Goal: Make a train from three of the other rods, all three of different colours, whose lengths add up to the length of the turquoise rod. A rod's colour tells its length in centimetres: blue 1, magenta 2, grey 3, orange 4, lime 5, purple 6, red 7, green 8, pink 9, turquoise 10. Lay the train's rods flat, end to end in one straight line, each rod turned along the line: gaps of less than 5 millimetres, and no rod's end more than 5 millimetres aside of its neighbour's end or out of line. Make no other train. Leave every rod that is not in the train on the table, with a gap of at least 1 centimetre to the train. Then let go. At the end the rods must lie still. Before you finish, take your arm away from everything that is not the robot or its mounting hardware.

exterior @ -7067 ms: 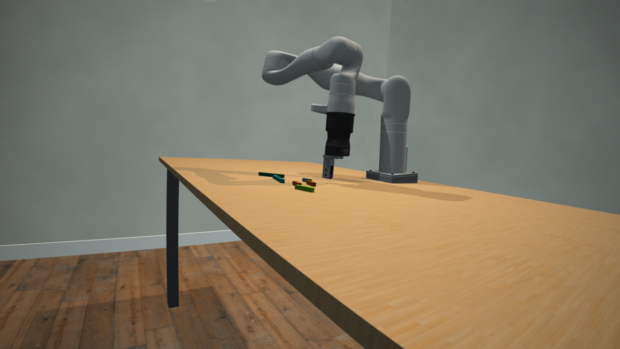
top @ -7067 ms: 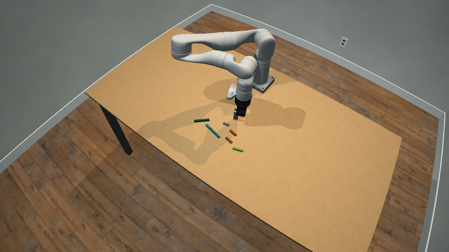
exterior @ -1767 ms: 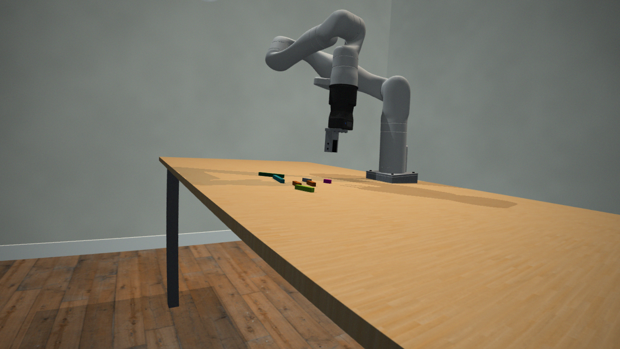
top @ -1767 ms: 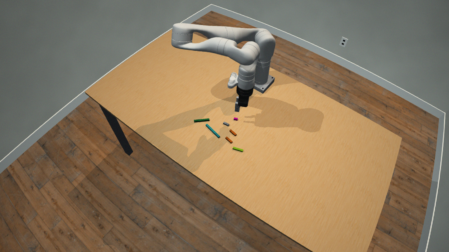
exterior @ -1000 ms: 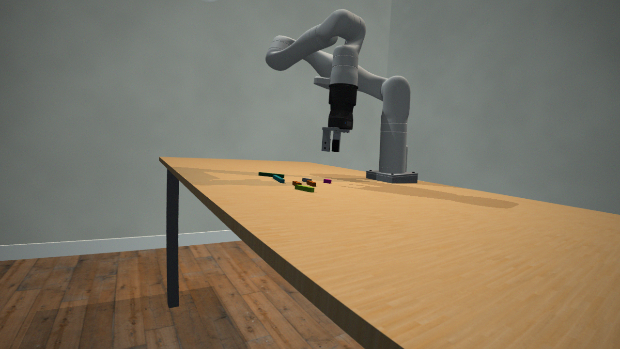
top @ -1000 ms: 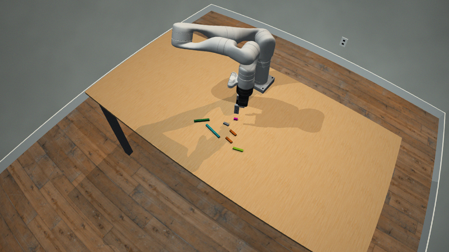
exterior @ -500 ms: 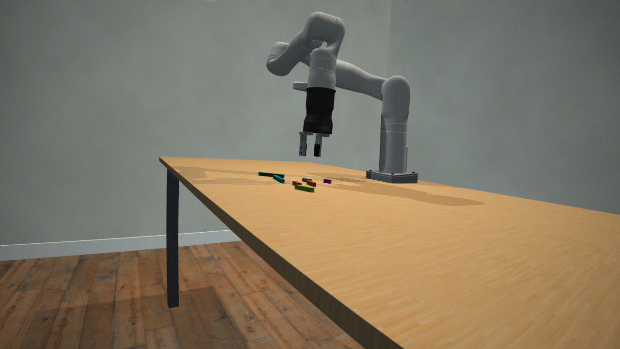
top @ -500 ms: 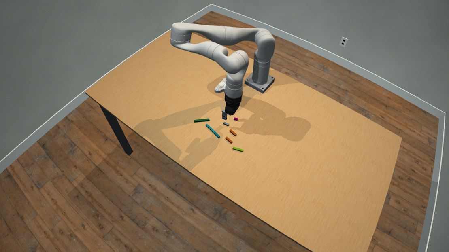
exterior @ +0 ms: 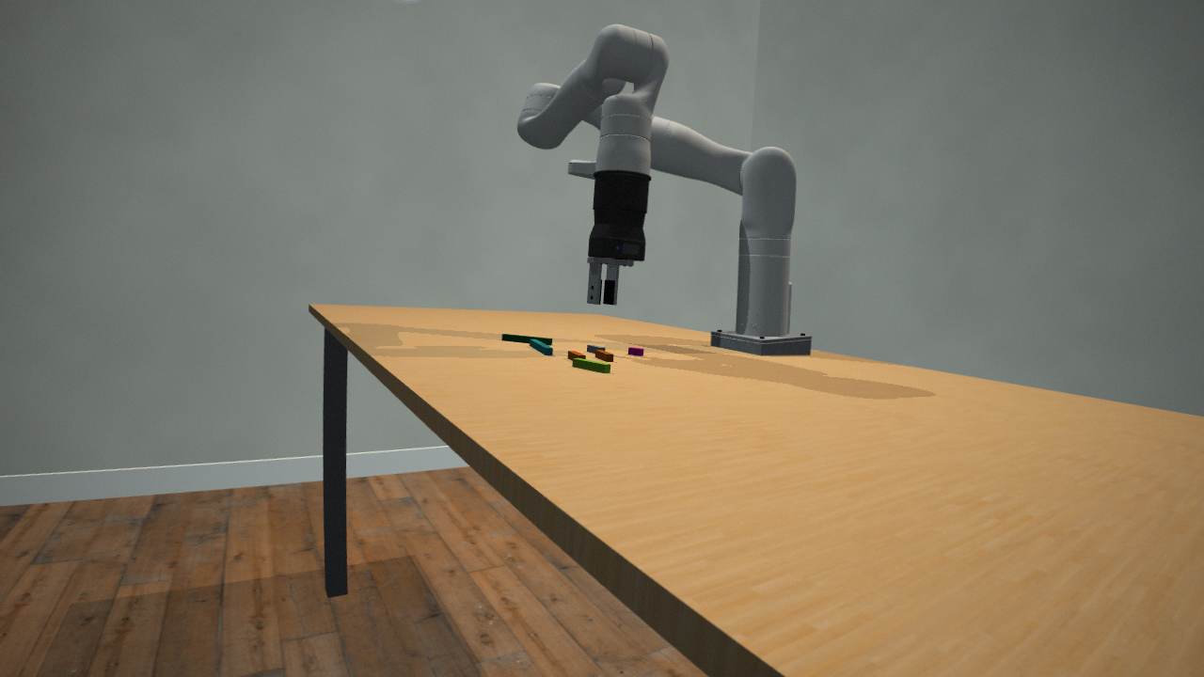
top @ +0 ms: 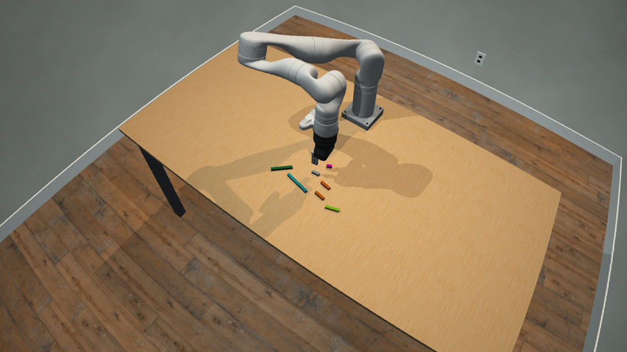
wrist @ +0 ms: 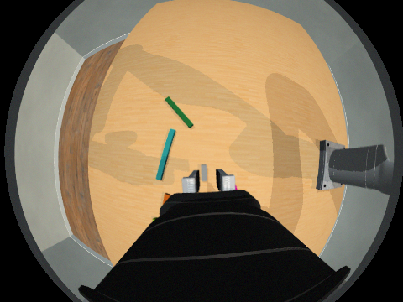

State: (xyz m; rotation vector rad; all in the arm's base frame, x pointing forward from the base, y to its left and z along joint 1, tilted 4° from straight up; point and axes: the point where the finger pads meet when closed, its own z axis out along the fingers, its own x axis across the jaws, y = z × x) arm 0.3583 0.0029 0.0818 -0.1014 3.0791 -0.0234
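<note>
The grey rod is 10 mm ahead of my hand and 80 mm below it. Round my hand: green rod: 60 mm ahead, 110 mm to the right, 80 mm below; turquoise rod: 80 mm ahead, 30 mm to the right, 80 mm below; magenta rod: 50 mm behind, 30 mm to the left, 80 mm below.
</note>
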